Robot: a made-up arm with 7 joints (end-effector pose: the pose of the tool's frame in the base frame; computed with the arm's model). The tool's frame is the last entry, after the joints. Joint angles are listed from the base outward.
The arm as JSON. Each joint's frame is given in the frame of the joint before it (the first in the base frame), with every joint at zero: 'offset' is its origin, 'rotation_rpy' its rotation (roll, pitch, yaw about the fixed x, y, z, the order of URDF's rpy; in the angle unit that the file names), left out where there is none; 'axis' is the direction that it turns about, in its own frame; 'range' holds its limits. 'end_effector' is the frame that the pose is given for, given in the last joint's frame.
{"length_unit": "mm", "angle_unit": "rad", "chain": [
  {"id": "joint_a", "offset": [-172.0, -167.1, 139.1], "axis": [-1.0, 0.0, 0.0], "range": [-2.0, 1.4]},
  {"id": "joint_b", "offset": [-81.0, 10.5, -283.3], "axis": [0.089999, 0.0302, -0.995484], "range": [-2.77, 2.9]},
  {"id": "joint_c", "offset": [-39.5, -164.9, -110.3], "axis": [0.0, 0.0, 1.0], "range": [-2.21, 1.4]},
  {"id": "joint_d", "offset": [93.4, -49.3, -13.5], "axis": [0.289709, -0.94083, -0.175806], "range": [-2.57, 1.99]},
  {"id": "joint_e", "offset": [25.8, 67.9, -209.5], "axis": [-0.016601, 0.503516, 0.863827], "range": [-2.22, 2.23]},
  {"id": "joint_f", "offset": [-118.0, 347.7, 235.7], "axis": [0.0, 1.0, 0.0], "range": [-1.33, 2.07]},
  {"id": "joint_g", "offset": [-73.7, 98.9, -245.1], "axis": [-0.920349, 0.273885, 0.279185], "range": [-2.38, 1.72]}
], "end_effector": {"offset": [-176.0, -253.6, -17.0], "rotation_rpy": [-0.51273, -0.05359, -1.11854]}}
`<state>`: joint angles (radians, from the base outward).
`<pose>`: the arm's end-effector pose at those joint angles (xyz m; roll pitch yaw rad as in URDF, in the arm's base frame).
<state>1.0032 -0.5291 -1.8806 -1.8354 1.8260 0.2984 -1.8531</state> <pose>-0.2548 -0.5045 0.7468 -2.2848 -0.1159 2.5365</pose>
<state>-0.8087 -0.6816 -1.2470 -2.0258 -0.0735 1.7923 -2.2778</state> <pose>0.2433 0.3315 0.4689 -2.7494 -1.0633 -1.4870</pose>
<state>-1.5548 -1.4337 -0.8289 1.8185 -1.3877 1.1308 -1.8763</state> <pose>-0.4760 -0.4527 0.6146 -1.0174 -0.8002 -0.7250</pose>
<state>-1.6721 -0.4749 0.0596 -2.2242 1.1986 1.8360 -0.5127</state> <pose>0.0660 0.4695 0.5224 -3.0240 0.8371 0.5041</pose>
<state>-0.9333 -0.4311 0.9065 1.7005 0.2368 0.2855 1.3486</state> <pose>-0.5867 0.0925 -0.2376 0.9480 -0.2768 -1.1656</pose>
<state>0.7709 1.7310 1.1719 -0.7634 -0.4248 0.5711 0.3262</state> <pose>-0.4787 -0.0210 -0.3826 -1.5942 -0.6222 -1.7354</pose>
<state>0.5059 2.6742 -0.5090 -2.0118 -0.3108 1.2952 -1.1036</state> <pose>-0.3163 -0.5890 0.3886 -2.8344 -0.5961 1.7471</pose>
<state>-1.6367 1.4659 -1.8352 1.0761 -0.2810 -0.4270 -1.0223</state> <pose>-1.0345 0.4315 -0.1480 0.1471 -1.1313 3.1089</pose>
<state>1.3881 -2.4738 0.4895 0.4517 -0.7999 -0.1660 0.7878</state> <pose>-0.2438 -0.7080 0.3145 -1.0606 0.6068 0.9090</pose>
